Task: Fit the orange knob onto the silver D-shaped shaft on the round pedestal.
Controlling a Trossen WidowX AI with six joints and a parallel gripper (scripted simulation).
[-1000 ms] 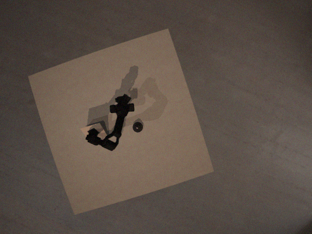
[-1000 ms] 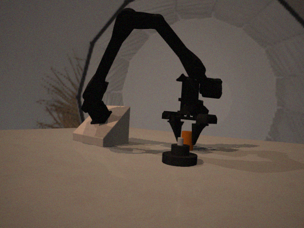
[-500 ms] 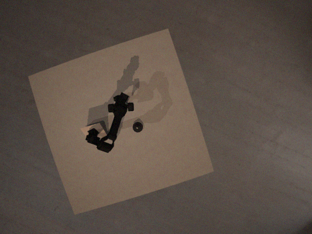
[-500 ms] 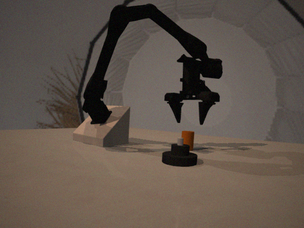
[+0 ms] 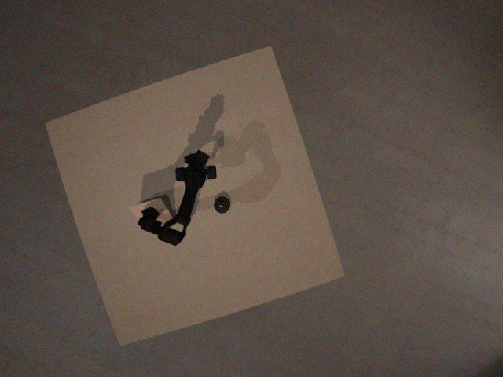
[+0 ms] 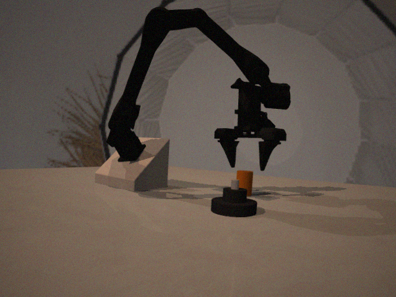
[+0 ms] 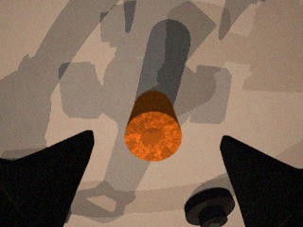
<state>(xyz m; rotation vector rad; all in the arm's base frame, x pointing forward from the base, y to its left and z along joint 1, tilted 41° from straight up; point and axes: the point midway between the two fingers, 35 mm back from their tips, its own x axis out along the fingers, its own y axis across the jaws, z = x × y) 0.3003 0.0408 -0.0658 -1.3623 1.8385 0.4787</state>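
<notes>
Now: the orange knob 2 cm below my gripper tip. The rest, counted from my gripper tip: black round pedestal 3 cm ahead, 19 cm to the right, 4 cm below.
</notes>
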